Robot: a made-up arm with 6 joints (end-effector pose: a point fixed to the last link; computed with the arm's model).
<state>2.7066 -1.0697 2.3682 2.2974 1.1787 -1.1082</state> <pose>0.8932 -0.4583 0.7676 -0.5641 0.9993 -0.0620</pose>
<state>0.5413 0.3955 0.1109 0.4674 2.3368 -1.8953</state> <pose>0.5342 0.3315 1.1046 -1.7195 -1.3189 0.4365</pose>
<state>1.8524 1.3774 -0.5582 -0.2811 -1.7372 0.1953</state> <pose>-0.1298 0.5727 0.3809 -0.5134 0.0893 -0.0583</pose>
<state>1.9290 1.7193 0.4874 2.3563 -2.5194 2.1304</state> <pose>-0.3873 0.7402 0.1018 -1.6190 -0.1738 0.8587</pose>
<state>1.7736 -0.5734 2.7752 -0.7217 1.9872 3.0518</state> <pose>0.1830 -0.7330 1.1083 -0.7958 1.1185 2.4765</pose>
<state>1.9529 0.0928 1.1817 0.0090 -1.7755 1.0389</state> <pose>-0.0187 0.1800 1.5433 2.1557 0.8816 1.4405</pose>
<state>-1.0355 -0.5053 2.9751 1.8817 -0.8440 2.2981</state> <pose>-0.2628 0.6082 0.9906 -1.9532 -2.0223 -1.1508</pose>
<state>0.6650 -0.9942 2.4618 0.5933 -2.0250 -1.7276</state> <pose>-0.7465 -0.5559 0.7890 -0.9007 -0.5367 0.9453</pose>
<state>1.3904 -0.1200 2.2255 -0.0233 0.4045 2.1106</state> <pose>-0.0006 -0.3420 1.5048 -0.0606 2.0890 -0.5126</pose>
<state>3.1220 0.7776 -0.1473 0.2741 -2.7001 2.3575</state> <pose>-0.7295 0.0518 0.7771 -1.7593 1.1961 0.4743</pose>
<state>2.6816 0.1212 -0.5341 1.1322 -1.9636 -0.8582</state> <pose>-0.3359 0.1058 1.0621 1.6881 -0.8835 1.4734</pose>
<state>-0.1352 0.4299 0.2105 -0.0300 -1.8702 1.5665</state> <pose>0.6152 -0.1339 1.1381 1.5938 0.3012 -0.5149</pose>
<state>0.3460 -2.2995 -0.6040 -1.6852 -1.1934 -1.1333</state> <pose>-0.5120 -0.1758 0.4028 -2.5038 -0.9234 1.5271</pose>
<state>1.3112 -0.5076 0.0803 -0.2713 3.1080 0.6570</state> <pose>0.0377 -0.0782 1.4005 0.6208 0.8246 0.0296</pose>
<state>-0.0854 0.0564 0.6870 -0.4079 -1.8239 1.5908</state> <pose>0.3083 -0.0841 1.4395 1.8961 -0.2301 0.4139</pose>
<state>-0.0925 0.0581 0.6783 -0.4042 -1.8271 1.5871</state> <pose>0.3106 -0.0864 1.4369 1.8953 -0.2306 0.3919</pose>
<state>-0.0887 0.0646 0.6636 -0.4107 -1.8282 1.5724</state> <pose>0.3193 -0.0860 1.4302 1.9102 -0.2202 0.3622</pose>
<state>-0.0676 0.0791 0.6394 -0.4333 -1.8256 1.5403</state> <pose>0.3382 -0.0804 1.4165 1.9487 -0.1918 0.3184</pose>
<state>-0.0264 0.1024 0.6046 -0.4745 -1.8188 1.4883</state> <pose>0.3672 -0.0670 1.3945 2.0104 -0.1412 0.2544</pose>
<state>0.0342 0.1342 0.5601 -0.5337 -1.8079 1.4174</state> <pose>0.4033 -0.0431 1.3638 2.0872 -0.0662 0.1636</pose>
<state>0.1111 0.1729 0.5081 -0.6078 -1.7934 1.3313</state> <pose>0.4412 -0.0069 1.3253 2.1645 0.0319 0.0412</pose>
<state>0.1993 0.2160 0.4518 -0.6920 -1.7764 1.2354</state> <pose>0.4746 0.0409 1.2811 2.2253 0.1473 -0.1118</pose>
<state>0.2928 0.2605 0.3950 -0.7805 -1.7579 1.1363</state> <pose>0.4984 0.0968 1.2347 2.2559 0.2696 -0.2862</pose>
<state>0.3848 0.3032 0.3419 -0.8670 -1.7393 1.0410</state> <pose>0.5102 0.1549 1.1900 2.2515 0.3856 -0.4655</pose>
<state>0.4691 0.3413 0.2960 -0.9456 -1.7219 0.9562</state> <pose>0.5114 0.2093 1.1505 2.2184 0.4850 -0.6307</pose>
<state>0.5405 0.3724 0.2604 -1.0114 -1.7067 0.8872</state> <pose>0.5055 0.2551 1.1189 2.1718 0.5617 -0.7654</pose>
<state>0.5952 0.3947 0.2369 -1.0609 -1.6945 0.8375</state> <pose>0.4968 0.2895 1.0969 2.1287 0.6152 -0.8598</pose>
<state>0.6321 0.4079 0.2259 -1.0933 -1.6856 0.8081</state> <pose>0.4889 0.3120 1.0846 2.1016 0.6490 -0.9121</pose>
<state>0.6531 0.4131 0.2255 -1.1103 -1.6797 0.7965</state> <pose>0.4834 0.3243 1.0807 2.0940 0.6681 -0.9280</pose>
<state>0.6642 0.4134 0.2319 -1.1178 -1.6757 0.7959</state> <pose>0.4801 0.3303 1.0819 2.1001 0.6788 -0.9212</pose>
